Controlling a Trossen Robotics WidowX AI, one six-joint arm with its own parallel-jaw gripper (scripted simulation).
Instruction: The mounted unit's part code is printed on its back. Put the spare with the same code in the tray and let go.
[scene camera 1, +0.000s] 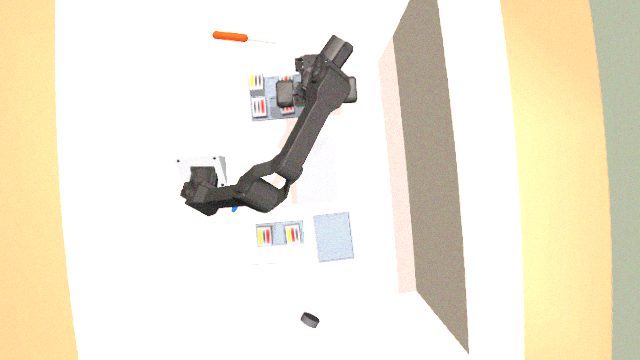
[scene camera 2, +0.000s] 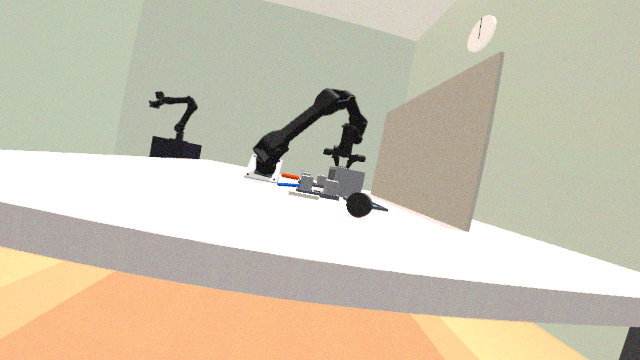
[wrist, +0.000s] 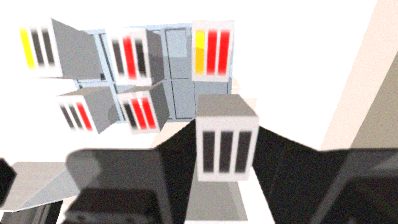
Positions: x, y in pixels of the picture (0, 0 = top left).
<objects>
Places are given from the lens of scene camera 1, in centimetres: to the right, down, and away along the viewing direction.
my gripper (scene camera 1: 317, 98): -1, -20, 108
wall panel (scene camera 1: 442, 259): 25, 16, 85
flat tray (scene camera 1: 334, 239): 4, 16, 115
mounted unit (scene camera 1: 318, 183): 0, 1, 106
The marked spots on the mounted unit and the wall panel are 36 cm apart.
</objects>
